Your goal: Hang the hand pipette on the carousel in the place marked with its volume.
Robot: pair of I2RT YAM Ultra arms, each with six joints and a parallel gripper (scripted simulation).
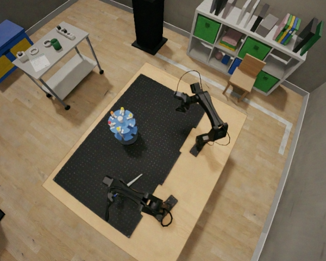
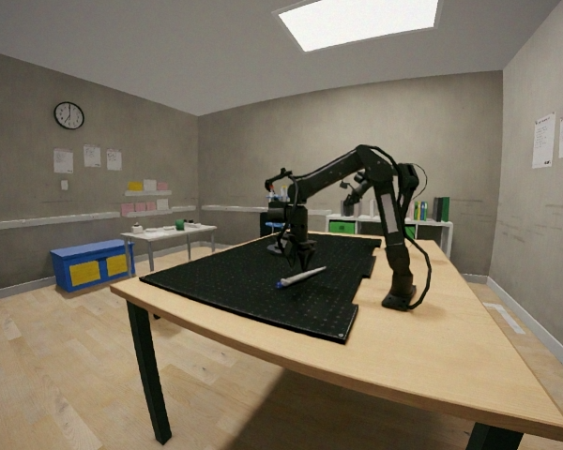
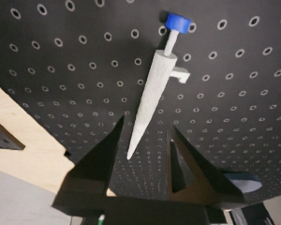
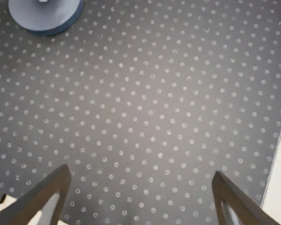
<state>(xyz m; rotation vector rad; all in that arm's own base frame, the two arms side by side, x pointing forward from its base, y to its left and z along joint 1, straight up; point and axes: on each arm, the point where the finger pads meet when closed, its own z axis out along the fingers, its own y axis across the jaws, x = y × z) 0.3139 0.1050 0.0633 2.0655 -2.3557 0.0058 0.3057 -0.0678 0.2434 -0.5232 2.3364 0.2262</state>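
My left hand is 30 mm to the left of the white hand pipette and 40 mm above it.
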